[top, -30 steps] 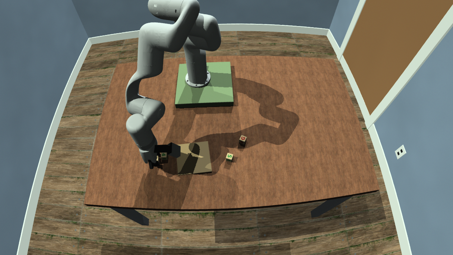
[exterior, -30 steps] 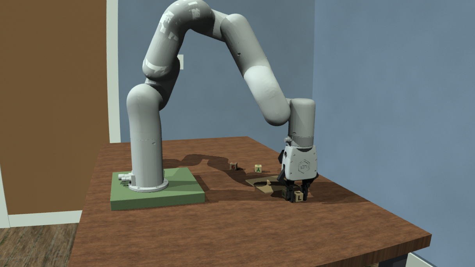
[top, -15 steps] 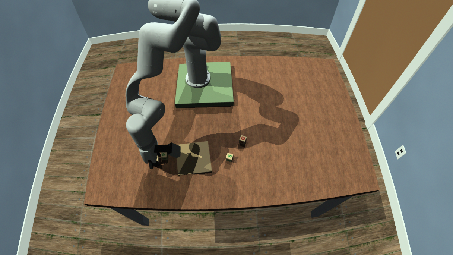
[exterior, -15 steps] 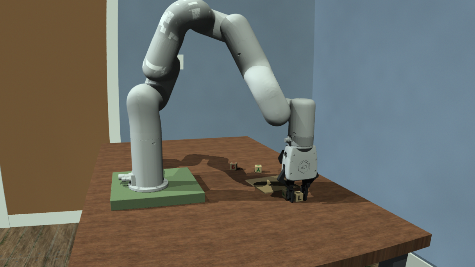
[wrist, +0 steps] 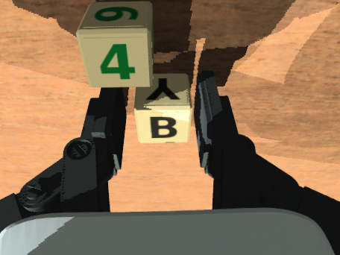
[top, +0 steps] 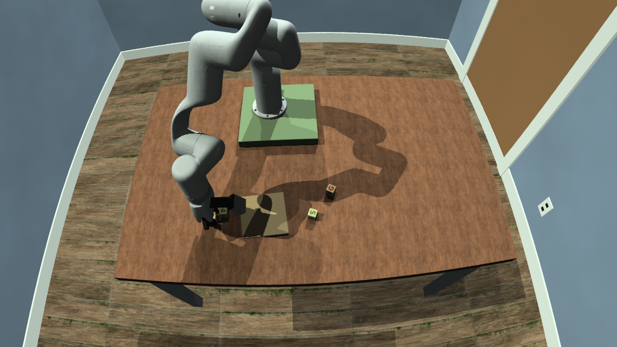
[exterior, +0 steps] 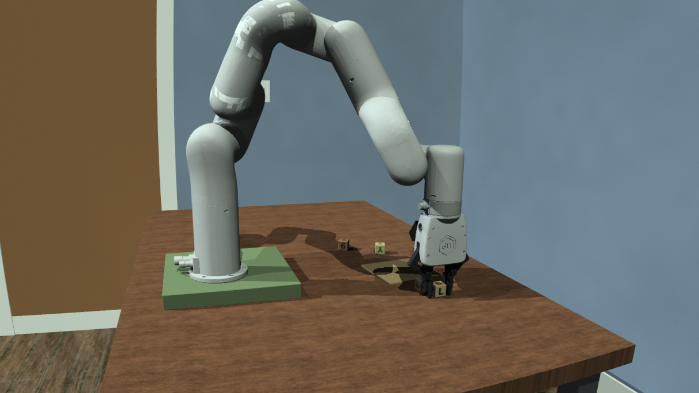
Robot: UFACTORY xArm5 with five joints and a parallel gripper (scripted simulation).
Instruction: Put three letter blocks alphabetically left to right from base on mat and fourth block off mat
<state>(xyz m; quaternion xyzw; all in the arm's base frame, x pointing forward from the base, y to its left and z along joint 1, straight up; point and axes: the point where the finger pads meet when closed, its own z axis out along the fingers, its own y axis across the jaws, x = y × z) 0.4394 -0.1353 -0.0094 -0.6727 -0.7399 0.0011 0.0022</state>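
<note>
Right now the cream block is 3 cm to the left of my hand, 2 cm behind it and 1 cm below it. From my hand the other things lie so: tan mat (16 cm to the left, 2 cm below, 2 cm behind).
</note>
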